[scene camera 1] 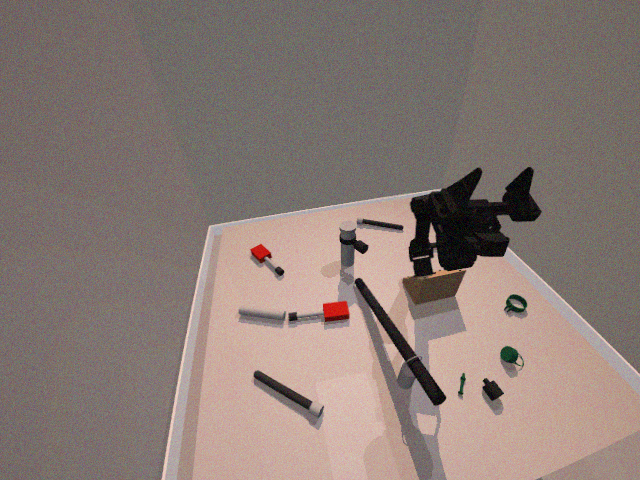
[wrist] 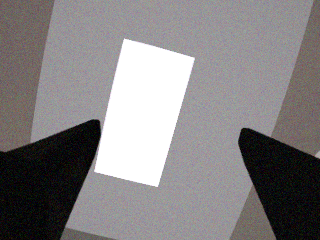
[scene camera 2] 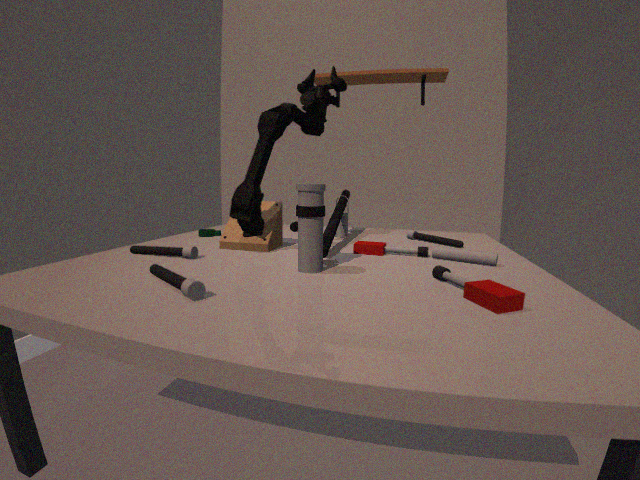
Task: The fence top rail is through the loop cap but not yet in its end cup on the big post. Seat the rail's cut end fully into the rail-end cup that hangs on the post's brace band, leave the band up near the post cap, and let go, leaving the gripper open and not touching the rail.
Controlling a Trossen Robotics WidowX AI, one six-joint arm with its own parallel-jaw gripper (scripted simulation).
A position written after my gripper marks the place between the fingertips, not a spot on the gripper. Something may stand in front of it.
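Top rail (scene camera 1: 405,350) visible; in the wrist view the rail is out of frame. Grey tube (scene camera 2: 476,257) visible; the tube is likewise out of frame in the wrist view. My gripper (scene camera 1: 506,168), (scene camera 2: 324,68), (wrist: 171,131) is open and holds nothing.
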